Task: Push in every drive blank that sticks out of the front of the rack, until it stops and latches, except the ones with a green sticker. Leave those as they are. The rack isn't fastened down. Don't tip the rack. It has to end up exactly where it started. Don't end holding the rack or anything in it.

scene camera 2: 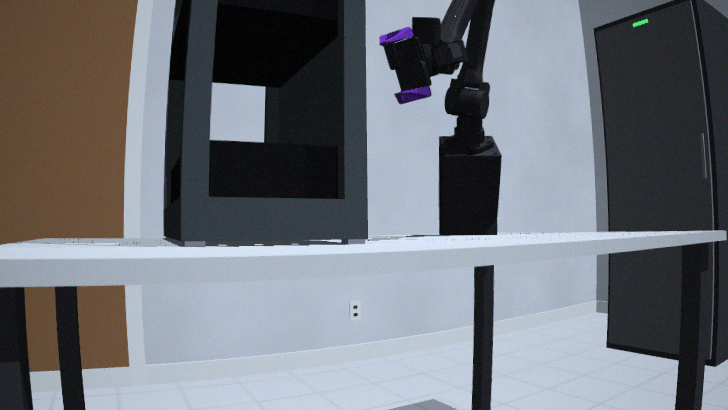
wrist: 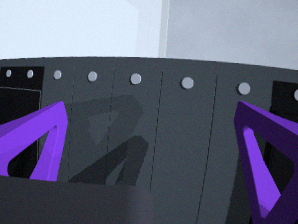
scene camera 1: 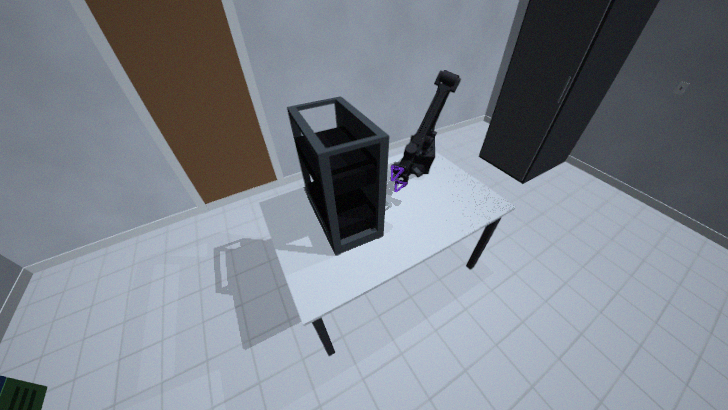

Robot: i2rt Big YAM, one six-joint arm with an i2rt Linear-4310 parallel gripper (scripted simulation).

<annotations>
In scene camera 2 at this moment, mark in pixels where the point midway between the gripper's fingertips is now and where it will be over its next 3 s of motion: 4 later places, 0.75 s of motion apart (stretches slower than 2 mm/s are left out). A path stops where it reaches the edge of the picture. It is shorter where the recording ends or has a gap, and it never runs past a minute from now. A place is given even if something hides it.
The gripper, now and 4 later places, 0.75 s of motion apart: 390, 68; 360, 69; 355, 69; 364, 60; 345, 64
</annotations>
